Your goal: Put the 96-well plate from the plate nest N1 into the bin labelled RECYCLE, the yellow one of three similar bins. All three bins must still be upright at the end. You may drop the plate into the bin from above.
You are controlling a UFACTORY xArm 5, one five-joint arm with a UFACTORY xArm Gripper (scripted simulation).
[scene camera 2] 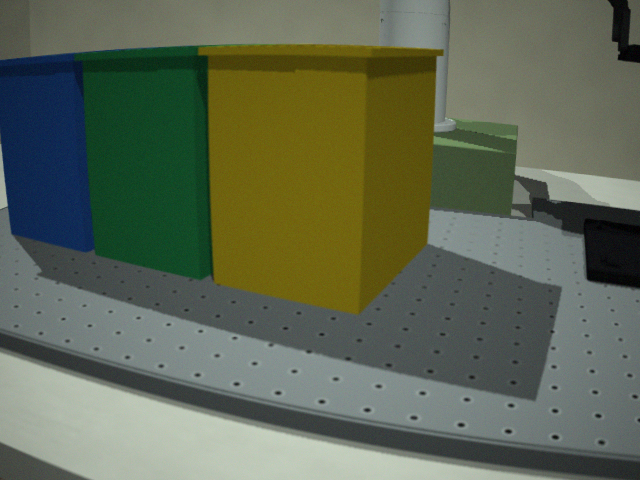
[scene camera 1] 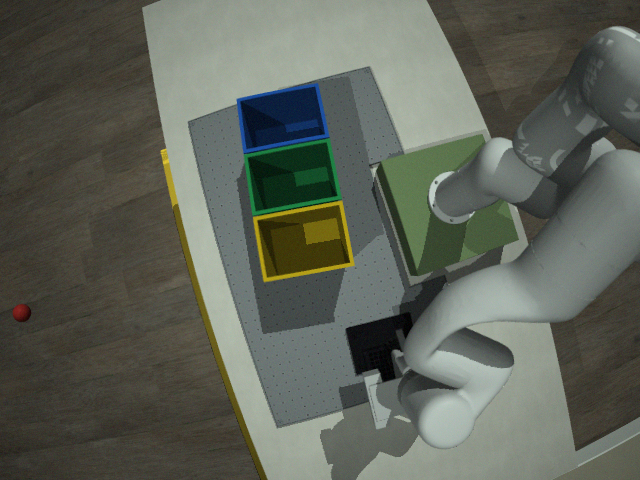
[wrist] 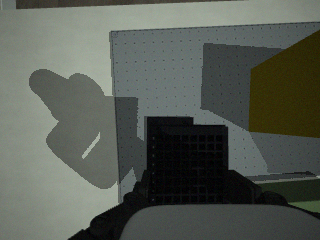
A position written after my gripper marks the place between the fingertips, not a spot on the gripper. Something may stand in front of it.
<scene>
In view: my gripper (wrist: 188,183), a black 96-well plate (scene camera 1: 379,357), a blue bin (scene camera 2: 52,200), a green bin (scene camera 2: 146,111), a yellow bin (scene camera 2: 320,157) and a black plate nest (scene camera 1: 375,333).
The black 96-well plate is seen too in the wrist view (wrist: 189,165). The blue bin is seen too in scene camera 1 (scene camera 1: 279,118). The green bin shows as well in scene camera 1 (scene camera 1: 298,173). The wrist view does not show the blue bin: it is out of frame. The wrist view misses the green bin: it is out of frame.
</scene>
